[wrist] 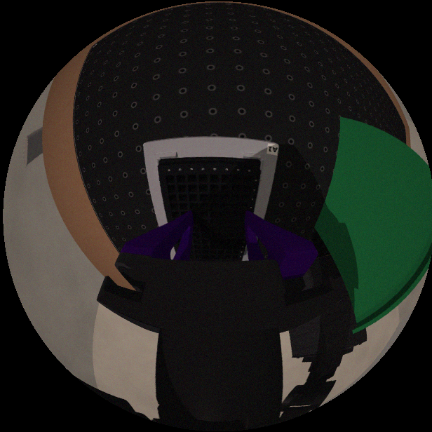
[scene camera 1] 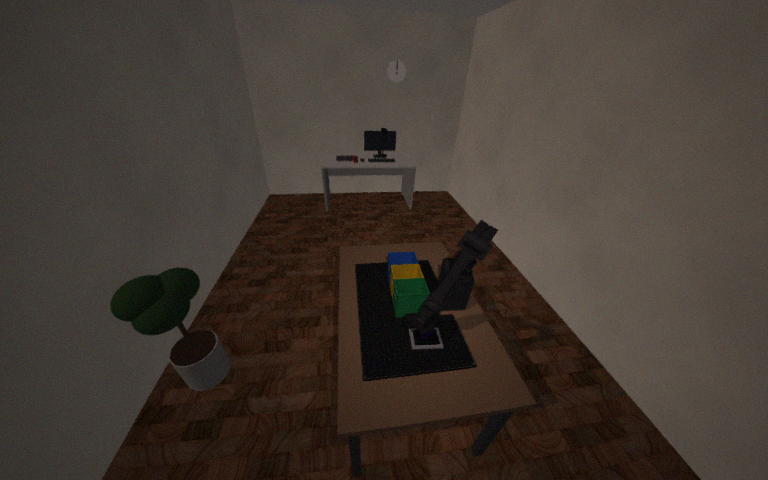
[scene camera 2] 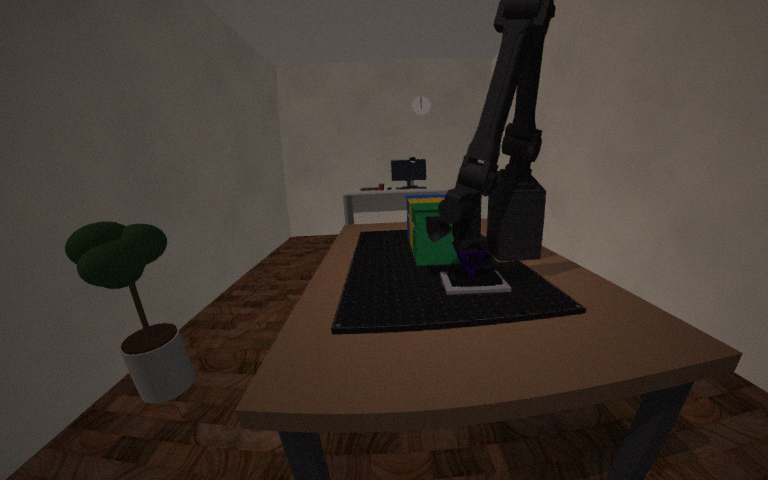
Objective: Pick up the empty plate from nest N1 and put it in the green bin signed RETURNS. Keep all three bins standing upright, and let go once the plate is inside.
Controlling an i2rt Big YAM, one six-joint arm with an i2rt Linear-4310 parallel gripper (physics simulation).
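Seen in the pictures: gripper, fingertip midpoint: (scene camera 1: 423, 334) (scene camera 2: 468, 272); arm's base, origin of the base link: (scene camera 2: 515, 180).
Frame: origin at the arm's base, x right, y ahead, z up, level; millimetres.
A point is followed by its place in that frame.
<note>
The black plate (wrist: 212, 182) (scene camera 2: 491, 278) @(y 181, x -284, z -225 mm) with a grid of wells sits in the pale square frame of the nest (wrist: 210, 146) (scene camera 1: 425, 346) @(y 232, x -306, z -238 mm) (scene camera 2: 478, 289) @(y 223, x -314, z -239 mm). A small A1 label shows at the frame's corner in the wrist view. My gripper (wrist: 218, 216) (scene camera 2: 471, 273) @(y 232, x -245, z -221 mm), with purple fingers, points down over the plate. Its fingers are apart with nothing held between them, and they hide the plate's near side corners. The exact gap between tips and plate is hard to tell. The green bin (scene camera 1: 411, 303) @(y 275, x -100, z -143 mm) (scene camera 2: 431, 249) @(y 309, x -100, z -199 mm) (wrist: 387, 210) stands upright beside the nest. No RETURNS sign is readable.
The yellow bin (scene camera 1: 406, 271) @(y 261, x 149, z -122 mm) and the blue bin (scene camera 1: 402, 258) @(y 265, x 280, z -118 mm) stand upright in a row behind the green one. The bins and nest are on a black perforated board (scene camera 1: 390, 359) @(y 417, x -355, z -250 mm) (scene camera 2: 390, 308) @(y 437, x -366, z -250 mm) on the wooden table (scene camera 1: 396, 404) @(y 415, x -556, z -263 mm) (scene camera 2: 453, 362) @(y 331, x -540, z -263 mm). The arm's base is right of the bins.
</note>
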